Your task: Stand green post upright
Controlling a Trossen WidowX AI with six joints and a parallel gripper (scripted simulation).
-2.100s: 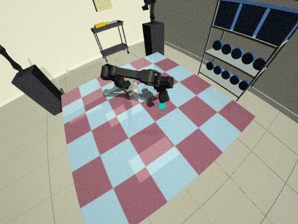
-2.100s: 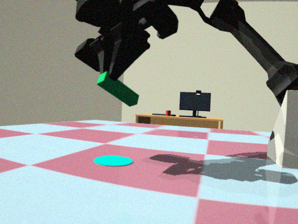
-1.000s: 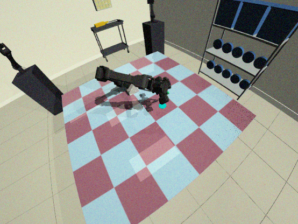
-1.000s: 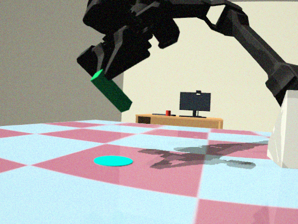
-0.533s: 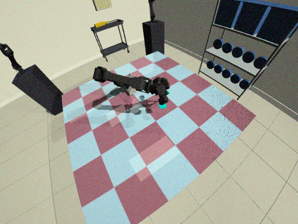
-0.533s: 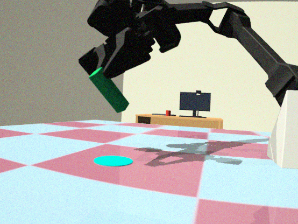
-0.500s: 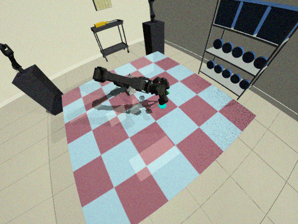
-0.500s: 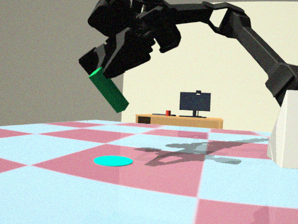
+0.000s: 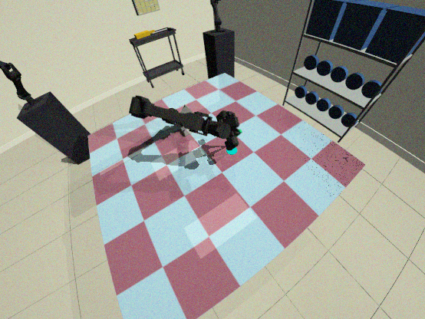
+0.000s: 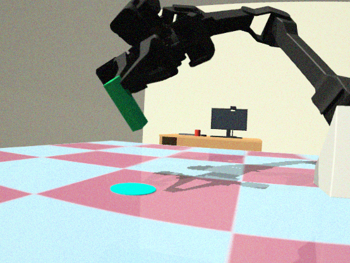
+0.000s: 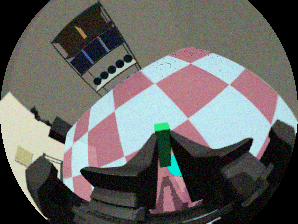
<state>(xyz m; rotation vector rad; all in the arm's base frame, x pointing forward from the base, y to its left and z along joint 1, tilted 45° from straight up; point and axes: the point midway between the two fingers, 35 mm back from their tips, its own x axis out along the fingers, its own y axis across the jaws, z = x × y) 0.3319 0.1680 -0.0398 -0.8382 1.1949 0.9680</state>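
The cyan circle is 130 mm below my gripper tip, 40 mm to the right of it and 10 mm behind it. Round my gripper tip: green post 20 mm below, 10 mm to the right, 10 mm behind.
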